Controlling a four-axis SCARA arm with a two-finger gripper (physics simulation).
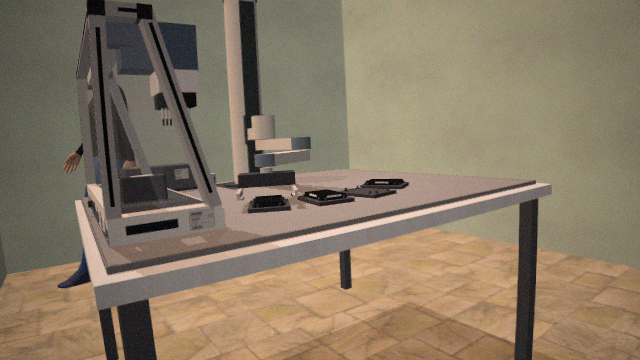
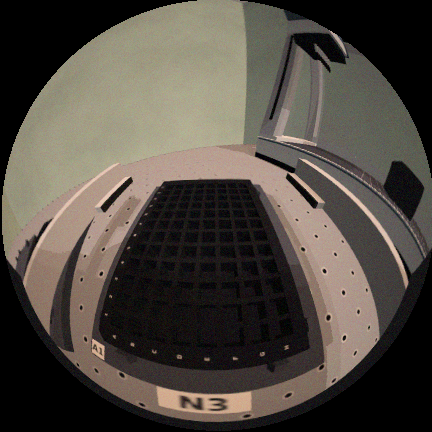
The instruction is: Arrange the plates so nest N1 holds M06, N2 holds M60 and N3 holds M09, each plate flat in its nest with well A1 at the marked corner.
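Places are measured from the arm's base along level axes (x back, y right, z up), in metres.
Pixels of known places: gripper, between the fingertips: (image 1: 267,195) (image 2: 206,163).
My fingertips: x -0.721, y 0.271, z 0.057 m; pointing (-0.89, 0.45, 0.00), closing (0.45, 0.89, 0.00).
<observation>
For each thing: its top centre in the pictures, then the offset to it from my fingertips.
- black well plate, centre of its top: (image 2: 200,229) (image 1: 268,198) dz -0.018, dx +0.047, dy -0.026 m
- dark nest labelled N3, centre of its top: (image 2: 200,234) (image 1: 268,199) dz -0.022, dx +0.047, dy -0.026 m
- black plate, centre of its top: (image 1: 324,192) dz -0.018, dx +0.008, dy -0.204 m
- further plate, centre of its top: (image 1: 384,180) dz -0.018, dx +0.089, dy -0.543 m
- low dark nest, centre of its top: (image 1: 366,187) dz -0.022, dx +0.003, dy -0.376 m
A black well plate (image 1: 269,201) (image 2: 200,260) lies in the dark nest labelled N3 (image 2: 210,381), with its lettered edge facing the N3 label and letter A on the side of the A1 mark; its name is not readable. My gripper (image 1: 267,193) (image 2: 206,163) is open and empty, low around this plate, one finger beyond each side. Another black plate (image 1: 326,194) sits in the nest beside it, and a further plate (image 1: 385,182) sits in the farthest nest; their names are too small to read. A low dark nest (image 1: 372,192) without a plate lies between those two.
A tall frame instrument (image 1: 162,221) (image 2: 282,85) stands on the table beside the N3 side. The arm's column (image 1: 236,100) rises behind the plates. A person's hand (image 1: 72,162) and shoe (image 1: 75,279) show behind the instrument. The table's white edge (image 1: 350,233) runs along the front.
</observation>
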